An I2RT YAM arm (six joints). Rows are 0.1 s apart.
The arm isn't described. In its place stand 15 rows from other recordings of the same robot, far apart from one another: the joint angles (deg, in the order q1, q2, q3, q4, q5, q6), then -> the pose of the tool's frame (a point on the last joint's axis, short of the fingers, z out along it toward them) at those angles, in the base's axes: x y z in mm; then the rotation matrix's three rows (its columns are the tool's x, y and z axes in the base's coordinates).
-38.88 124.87 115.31 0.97 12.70 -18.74 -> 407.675 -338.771 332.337; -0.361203 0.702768 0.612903; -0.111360 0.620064 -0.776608; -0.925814 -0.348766 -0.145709
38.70 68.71 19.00 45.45 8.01 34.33 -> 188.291 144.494 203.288; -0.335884 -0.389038 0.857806; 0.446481 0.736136 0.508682; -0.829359 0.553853 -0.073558
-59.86 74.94 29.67 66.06 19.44 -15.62 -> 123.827 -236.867 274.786; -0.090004 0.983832 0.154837; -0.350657 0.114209 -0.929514; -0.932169 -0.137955 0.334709
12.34 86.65 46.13 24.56 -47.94 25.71 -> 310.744 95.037 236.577; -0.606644 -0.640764 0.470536; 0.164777 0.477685 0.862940; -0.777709 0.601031 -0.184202
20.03 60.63 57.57 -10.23 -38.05 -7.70 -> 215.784 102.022 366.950; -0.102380 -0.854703 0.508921; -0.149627 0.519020 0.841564; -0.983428 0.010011 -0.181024
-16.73 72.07 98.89 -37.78 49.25 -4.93 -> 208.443 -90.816 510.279; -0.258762 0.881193 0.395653; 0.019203 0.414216 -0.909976; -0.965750 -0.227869 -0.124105
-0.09 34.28 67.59 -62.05 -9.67 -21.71 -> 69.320 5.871 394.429; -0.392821 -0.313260 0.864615; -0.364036 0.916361 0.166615; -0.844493 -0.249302 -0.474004
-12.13 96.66 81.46 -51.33 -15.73 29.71 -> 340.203 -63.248 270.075; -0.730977 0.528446 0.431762; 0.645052 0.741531 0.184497; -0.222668 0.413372 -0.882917
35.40 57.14 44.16 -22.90 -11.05 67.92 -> 173.126 131.405 274.850; -0.823729 0.181401 0.537181; 0.530357 0.581521 0.616891; -0.200478 0.793049 -0.575224
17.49 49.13 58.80 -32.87 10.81 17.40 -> 172.587 47.383 370.511; -0.397648 -0.012446 0.917454; 0.182670 0.978818 0.092452; -0.899171 0.204355 -0.386951
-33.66 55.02 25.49 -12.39 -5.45 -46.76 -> 162.373 -104.063 188.146; -0.740046 -0.067411 0.669170; -0.378471 0.864216 -0.331498; -0.555960 -0.498585 -0.665072
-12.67 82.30 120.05 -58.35 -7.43 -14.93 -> 238.994 -49.010 534.098; -0.357294 0.007599 0.933961; -0.181529 0.980333 -0.077421; -0.916182 -0.197203 -0.348887
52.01 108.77 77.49 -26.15 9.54 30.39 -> 253.458 314.944 195.582; -0.812852 -0.360645 0.457392; -0.230269 0.920259 0.316385; -0.535022 0.151851 -0.831079
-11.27 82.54 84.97 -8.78 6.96 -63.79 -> 329.290 -70.018 433.507; -0.327920 0.040528 0.943836; -0.842734 0.438952 -0.311642; -0.426928 -0.897596 -0.109787
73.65 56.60 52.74 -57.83 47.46 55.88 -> 72.930 155.419 290.933; -0.594673 -0.103560 0.797270; -0.038725 0.994208 0.100257; -0.803034 0.028746 -0.595239
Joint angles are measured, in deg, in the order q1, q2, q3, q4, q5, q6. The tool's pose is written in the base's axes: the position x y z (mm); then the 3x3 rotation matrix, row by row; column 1 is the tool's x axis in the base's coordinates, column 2 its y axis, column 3 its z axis. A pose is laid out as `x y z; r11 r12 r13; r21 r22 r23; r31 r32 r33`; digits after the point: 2 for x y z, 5 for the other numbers.
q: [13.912, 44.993, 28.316, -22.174, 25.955, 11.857]
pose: 166.60 25.21 220.82; -0.57234 0.23733 0.78492; 0.04856 0.96533 -0.25647; -0.81857 -0.10867 -0.56403
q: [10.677, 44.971, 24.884, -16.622, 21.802, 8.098]
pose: 169.27 18.46 208.30; -0.56456 0.20211 0.80026; 0.02665 0.97351 -0.22706; -0.82496 -0.10686 -0.55500
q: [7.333, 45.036, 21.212, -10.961, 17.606, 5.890]
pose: 170.42 11.08 194.65; -0.55005 0.18214 0.81503; 0.02783 0.97938 -0.20008; -0.83467 -0.08737 -0.54378
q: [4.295, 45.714, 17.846, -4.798, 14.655, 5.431]
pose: 171.78 3.87 182.48; -0.52257 0.19024 0.83110; 0.05258 0.98012 -0.19129; -0.85098 -0.05626 -0.52218
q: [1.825, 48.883, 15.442, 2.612, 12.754, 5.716]
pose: 177.42 -2.21 171.73; -0.49389 0.20864 0.84412; 0.08145 0.97762 -0.19398; -0.86570 -0.02705 -0.49983
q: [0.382, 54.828, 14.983, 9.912, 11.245, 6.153]
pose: 188.91 -5.68 164.05; -0.47869 0.21500 0.85125; 0.10194 0.97661 -0.18933; -0.87205 -0.00386 -0.48941
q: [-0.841, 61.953, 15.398, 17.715, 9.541, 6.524]
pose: 203.37 -8.89 157.25; -0.46105 0.21342 0.86133; 0.11883 0.97675 -0.17841; -0.87938 0.02009 -0.47569
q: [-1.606, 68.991, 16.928, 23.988, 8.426, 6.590]
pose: 219.43 -11.37 152.21; -0.44932 0.20992 0.86836; 0.12617 0.97717 -0.17094; -0.88442 0.03275 -0.46555
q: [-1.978, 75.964, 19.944, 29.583, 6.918, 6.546]
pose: 240.27 -12.59 151.31; -0.42585 0.19185 0.88422; 0.12795 0.98021 -0.15106; -0.89570 0.04880 -0.44197
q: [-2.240, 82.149, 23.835, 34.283, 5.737, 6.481]
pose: 263.28 -13.86 153.50; -0.38963 0.17522 0.90415; 0.12763 0.98253 -0.13540; -0.91208 0.06264 -0.40519
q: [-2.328, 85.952, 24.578, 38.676, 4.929, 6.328]
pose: 272.05 -14.12 148.30; -0.37002 0.16144 0.91489; 0.12495 0.98449 -0.12319; -0.92058 0.06873 -0.38445
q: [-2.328, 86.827, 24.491, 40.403, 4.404, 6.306]
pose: 273.51 -13.85 147.06; -0.35869 0.15199 0.92100; 0.12419 0.98565 -0.11429; -0.92516 0.07338 -0.37242
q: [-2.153, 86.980, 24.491, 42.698, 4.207, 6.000]
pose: 275.22 -12.96 150.48; -0.32537 0.14123 0.93498; 0.11655 0.98723 -0.10856; -0.93838 0.07365 -0.33768
